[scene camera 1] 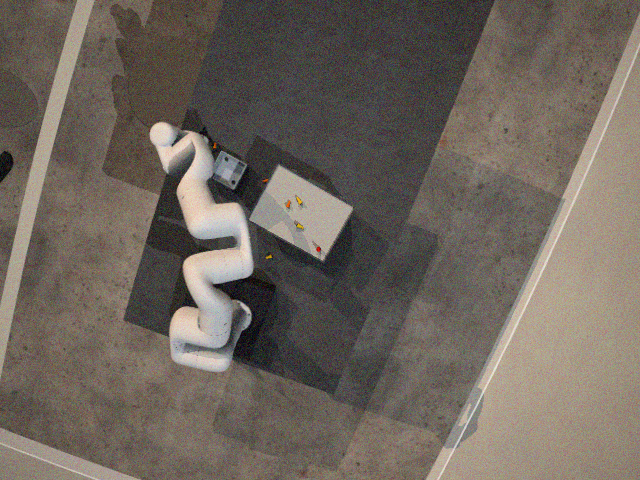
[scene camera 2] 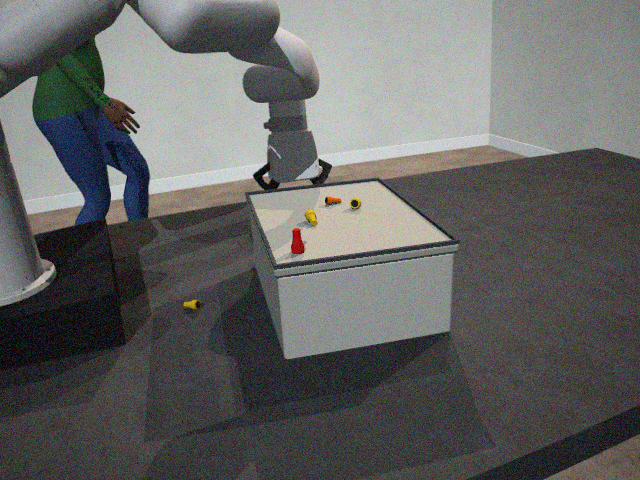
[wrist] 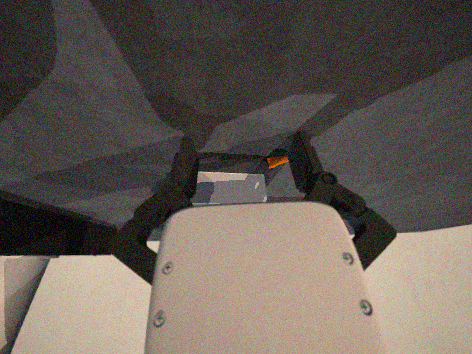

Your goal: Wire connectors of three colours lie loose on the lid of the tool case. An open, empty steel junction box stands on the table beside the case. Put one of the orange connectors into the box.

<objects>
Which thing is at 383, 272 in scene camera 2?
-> A tool case.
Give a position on a tool case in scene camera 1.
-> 323, 215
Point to a steel junction box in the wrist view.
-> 212, 187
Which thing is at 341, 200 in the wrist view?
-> My gripper.
</objects>
